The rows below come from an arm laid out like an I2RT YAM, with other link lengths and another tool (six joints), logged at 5 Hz.
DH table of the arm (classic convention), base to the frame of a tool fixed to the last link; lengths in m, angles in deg. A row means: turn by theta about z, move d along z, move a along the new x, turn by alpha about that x. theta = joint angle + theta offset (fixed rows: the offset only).
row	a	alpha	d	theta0
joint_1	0.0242	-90	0.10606	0
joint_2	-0.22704	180	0	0
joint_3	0.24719	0	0	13.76
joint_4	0.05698	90	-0.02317	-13.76
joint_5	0	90	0.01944	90
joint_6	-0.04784	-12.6	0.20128	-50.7
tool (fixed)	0	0	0.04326	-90
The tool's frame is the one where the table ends.
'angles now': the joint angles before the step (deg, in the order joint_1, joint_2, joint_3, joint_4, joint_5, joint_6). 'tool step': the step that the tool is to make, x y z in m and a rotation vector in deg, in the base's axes. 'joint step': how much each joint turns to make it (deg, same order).
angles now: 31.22 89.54 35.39 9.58 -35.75 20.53
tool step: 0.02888 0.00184 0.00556 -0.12 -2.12 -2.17
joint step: -1.41 2.17 3.72 -0.01 1.36 -0.40
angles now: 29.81 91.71 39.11 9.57 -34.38 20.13
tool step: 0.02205 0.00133 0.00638 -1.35 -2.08 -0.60
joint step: -0.62 1.68 4.81 -3.06 1.48 -1.95
